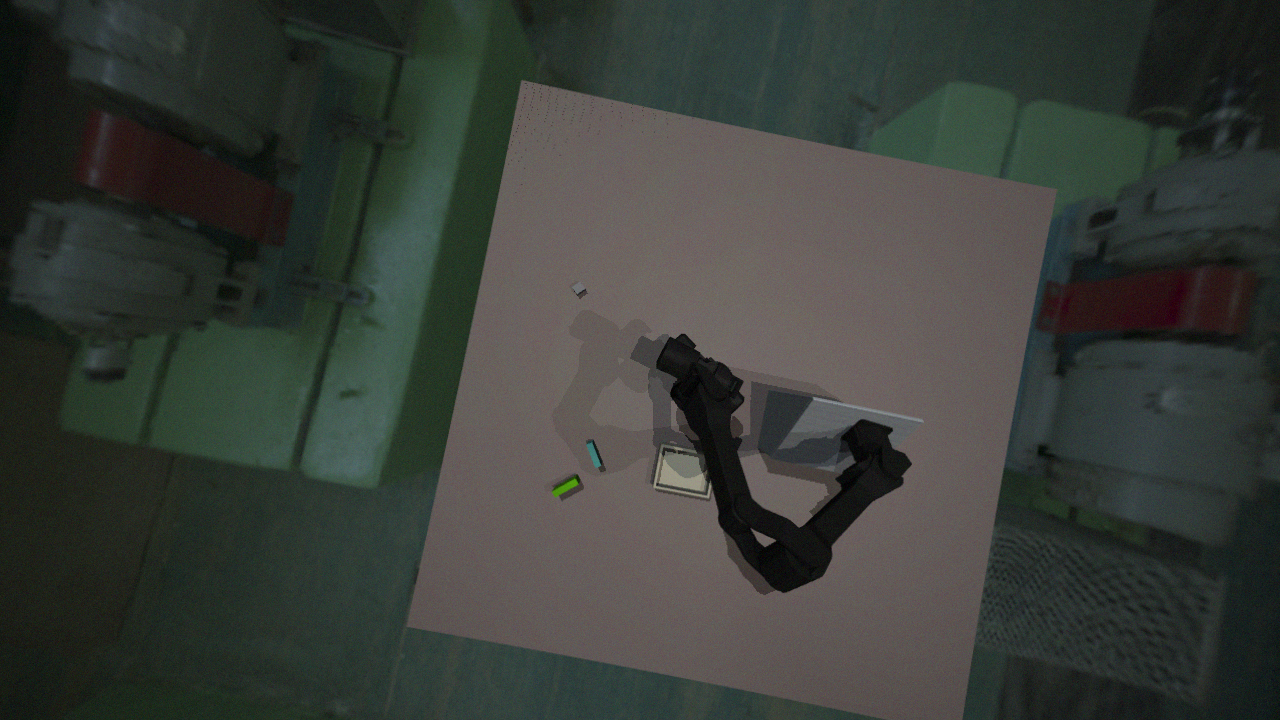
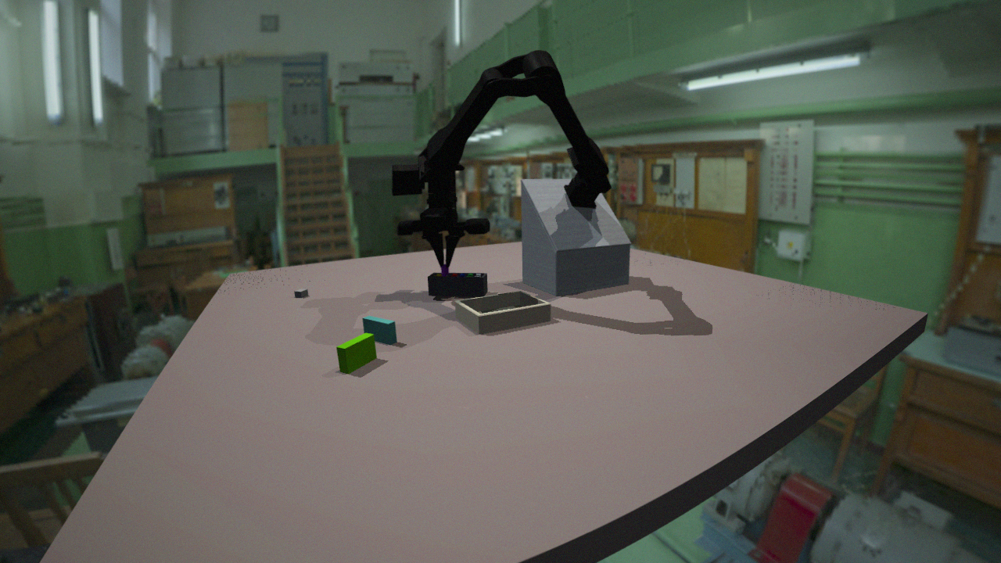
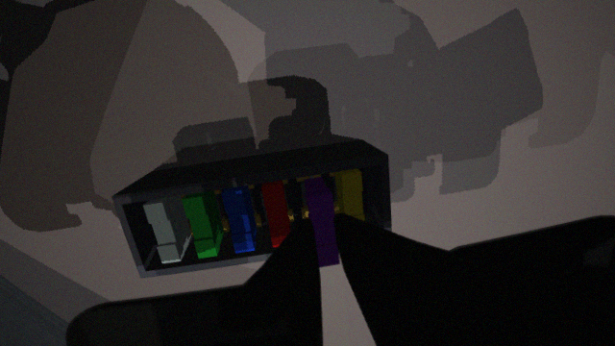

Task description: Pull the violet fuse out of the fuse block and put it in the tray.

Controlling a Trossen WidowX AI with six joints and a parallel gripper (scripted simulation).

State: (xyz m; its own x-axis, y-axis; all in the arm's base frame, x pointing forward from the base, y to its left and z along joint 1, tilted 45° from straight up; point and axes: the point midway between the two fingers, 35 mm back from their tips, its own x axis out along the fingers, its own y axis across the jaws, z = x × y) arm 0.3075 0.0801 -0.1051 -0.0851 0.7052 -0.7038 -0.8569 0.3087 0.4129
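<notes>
Now: the beige tray 22 cm to the left of my gripper tip, 5 cm below it and 4 cm behind it. From my gripper tip the other things lie so: teal block 24 cm to the left, 17 cm ahead, 4 cm below; then green block 33 cm to the left, 21 cm ahead, 4 cm below; then small grey cube 32 cm ahead, 12 cm to the right, 5 cm below.
</notes>
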